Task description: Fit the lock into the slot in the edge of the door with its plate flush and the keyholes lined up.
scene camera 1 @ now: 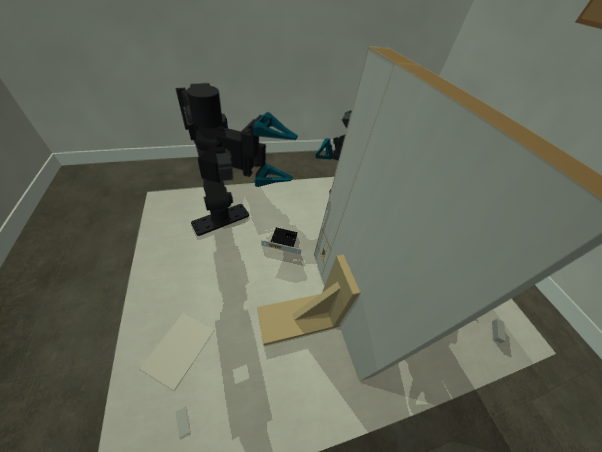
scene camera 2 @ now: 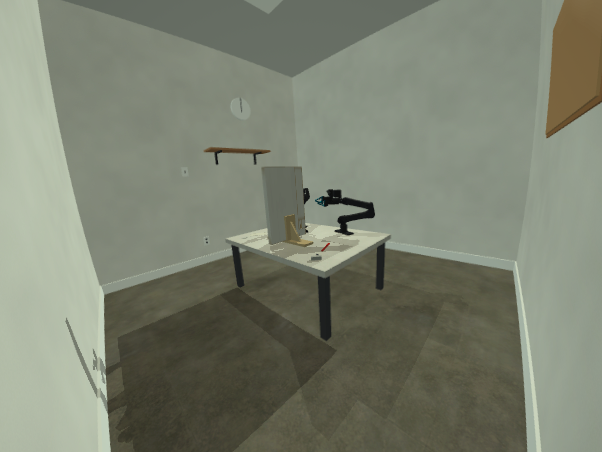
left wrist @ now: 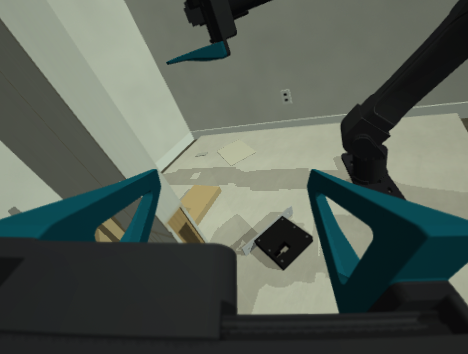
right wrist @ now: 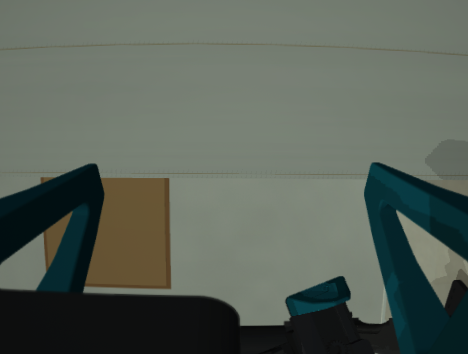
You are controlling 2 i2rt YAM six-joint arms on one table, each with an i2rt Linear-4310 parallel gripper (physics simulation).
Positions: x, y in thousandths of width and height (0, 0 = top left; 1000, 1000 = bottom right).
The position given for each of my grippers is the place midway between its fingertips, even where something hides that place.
Observation:
My left gripper (left wrist: 499, 501) is open, holding nothing. My right gripper (scene camera 1: 489, 353) is open and holds nothing. The table carries a black lock (left wrist: 601, 657). Further things: a grey door (scene camera 2: 471, 413) and a wooden bracket (scene camera 1: 476, 709).
My right gripper is seen too in the right wrist view (right wrist: 501, 504). The grey door is seen too in the left wrist view (left wrist: 146, 371) and in the right wrist view (right wrist: 302, 273). The wooden bracket is seen too in the left wrist view (left wrist: 426, 564). The right wrist view misses the black lock: it is out of frame.

